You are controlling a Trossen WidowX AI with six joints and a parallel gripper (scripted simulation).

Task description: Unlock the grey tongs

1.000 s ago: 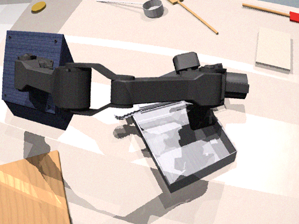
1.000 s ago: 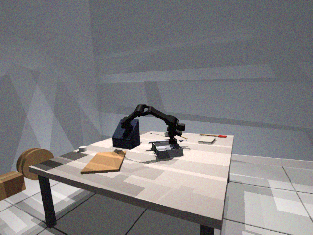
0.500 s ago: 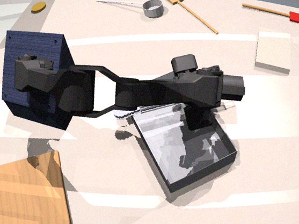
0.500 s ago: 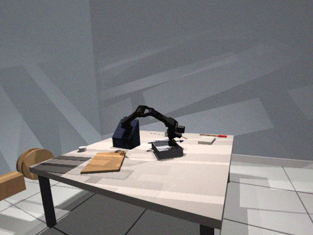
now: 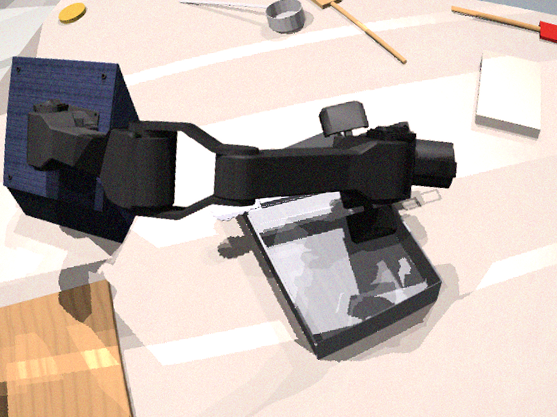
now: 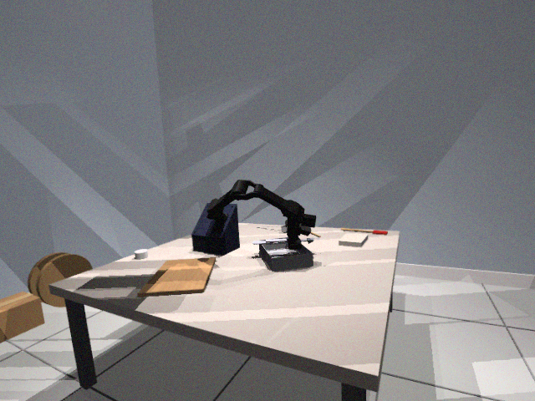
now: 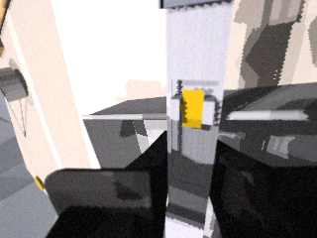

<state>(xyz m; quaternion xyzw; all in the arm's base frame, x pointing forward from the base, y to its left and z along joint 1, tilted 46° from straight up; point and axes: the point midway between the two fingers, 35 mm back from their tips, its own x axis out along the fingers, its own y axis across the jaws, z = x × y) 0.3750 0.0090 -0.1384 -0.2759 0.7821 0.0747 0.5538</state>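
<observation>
My gripper tip is 4 cm short of the yellow lock and 3 cm below it. Also, from my gripper tip: roasting tin: 10 cm to the right, 1 cm below; then white block: 30 cm to the left, 22 cm ahead, 2 cm below; then wooden board: 48 cm to the right, 28 cm behind, 3 cm below.
</observation>
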